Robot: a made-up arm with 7 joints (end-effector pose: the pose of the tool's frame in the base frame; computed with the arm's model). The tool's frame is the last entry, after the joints. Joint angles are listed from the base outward.
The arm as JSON. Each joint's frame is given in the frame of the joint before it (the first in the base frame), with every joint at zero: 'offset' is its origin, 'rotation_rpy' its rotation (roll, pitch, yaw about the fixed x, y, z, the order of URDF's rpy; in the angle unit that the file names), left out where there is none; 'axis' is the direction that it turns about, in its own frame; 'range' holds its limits. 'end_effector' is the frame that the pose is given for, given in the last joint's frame.
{
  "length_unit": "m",
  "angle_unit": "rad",
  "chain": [
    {
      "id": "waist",
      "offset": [
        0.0,
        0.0,
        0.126
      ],
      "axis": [
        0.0,
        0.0,
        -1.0
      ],
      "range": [
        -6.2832,
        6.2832
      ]
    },
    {
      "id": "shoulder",
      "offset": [
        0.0,
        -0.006,
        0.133
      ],
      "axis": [
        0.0,
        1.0,
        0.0
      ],
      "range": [
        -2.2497,
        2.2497
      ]
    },
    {
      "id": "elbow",
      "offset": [
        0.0,
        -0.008,
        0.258
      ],
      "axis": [
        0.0,
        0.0,
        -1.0
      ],
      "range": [
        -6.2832,
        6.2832
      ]
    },
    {
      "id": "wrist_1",
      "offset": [
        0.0,
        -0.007,
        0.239
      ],
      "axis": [
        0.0,
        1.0,
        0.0
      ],
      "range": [
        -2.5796,
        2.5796
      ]
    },
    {
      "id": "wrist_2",
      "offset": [
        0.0,
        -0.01,
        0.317
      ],
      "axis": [
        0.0,
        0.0,
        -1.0
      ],
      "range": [
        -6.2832,
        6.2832
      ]
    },
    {
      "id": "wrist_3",
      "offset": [
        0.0,
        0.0,
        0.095
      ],
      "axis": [
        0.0,
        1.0,
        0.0
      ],
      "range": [
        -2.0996,
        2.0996
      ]
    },
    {
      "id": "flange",
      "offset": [
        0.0,
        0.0,
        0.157
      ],
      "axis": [
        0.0,
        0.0,
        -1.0
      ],
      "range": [
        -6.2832,
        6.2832
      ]
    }
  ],
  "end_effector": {
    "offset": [
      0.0,
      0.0,
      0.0
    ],
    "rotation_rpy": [
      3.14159,
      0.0,
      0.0
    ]
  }
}
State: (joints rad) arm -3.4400 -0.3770 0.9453 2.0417 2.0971 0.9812 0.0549
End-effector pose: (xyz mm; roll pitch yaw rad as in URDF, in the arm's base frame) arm -177.3 442.2 628.4 1.6185 -0.3661 0.0665
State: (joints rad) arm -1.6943 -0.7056 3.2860 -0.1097 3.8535 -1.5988 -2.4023
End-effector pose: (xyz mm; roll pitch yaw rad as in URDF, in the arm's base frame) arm -35.7 -645.0 919.6 1.1572 0.3170 2.1732
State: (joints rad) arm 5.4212 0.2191 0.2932 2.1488 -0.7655 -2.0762 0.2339
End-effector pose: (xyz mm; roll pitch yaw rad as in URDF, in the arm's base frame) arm 405.3 137.2 583.1 -2.7416 0.4615 -0.0476
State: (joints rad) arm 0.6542 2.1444 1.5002 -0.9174 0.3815 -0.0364 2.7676
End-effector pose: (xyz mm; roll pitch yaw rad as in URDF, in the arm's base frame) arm 846.2 -96.0 -156.7 -1.2501 -0.4894 1.7708
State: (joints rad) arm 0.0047 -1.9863 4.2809 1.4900 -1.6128 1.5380 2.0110
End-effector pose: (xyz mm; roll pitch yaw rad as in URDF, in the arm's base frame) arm -368.7 306.5 -232.9 -0.5206 -0.1401 0.4578
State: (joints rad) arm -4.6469 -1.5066 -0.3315 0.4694 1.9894 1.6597 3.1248
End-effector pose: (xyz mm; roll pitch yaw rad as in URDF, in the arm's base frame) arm -67.9 874.4 483.8 1.4844 -0.4830 1.4359
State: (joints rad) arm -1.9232 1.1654 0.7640 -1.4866 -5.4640 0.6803 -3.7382
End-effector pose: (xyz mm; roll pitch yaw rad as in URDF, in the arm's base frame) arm -401.3 263.1 905.2 -2.9266 -0.0201 -1.7082
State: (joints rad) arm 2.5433 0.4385 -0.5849 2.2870 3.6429 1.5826 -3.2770
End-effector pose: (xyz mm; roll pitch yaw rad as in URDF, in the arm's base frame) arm -197.7 -443.9 431.4 -2.9422 1.0141 -1.3230
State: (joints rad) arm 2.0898 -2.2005 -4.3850 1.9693 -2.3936 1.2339 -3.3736
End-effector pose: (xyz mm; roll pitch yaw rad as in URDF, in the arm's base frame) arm -275.5 497.0 -44.6 -1.6141 -0.2053 -2.8040
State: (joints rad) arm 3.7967 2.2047 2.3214 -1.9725 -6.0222 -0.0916 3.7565
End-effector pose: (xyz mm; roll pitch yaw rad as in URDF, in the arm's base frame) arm -233.8 -291.6 -172.9 -1.3488 -0.0526 0.2033
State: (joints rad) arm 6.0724 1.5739 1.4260 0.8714 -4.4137 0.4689 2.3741
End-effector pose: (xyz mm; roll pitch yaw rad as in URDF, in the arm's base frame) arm 939.4 -239.7 281.2 -2.1760 0.9322 0.5072
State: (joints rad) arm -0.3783 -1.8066 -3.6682 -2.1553 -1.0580 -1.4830 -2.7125
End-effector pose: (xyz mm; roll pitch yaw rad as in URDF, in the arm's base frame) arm -322.8 168.4 400.7 0.6528 0.9174 -1.1575
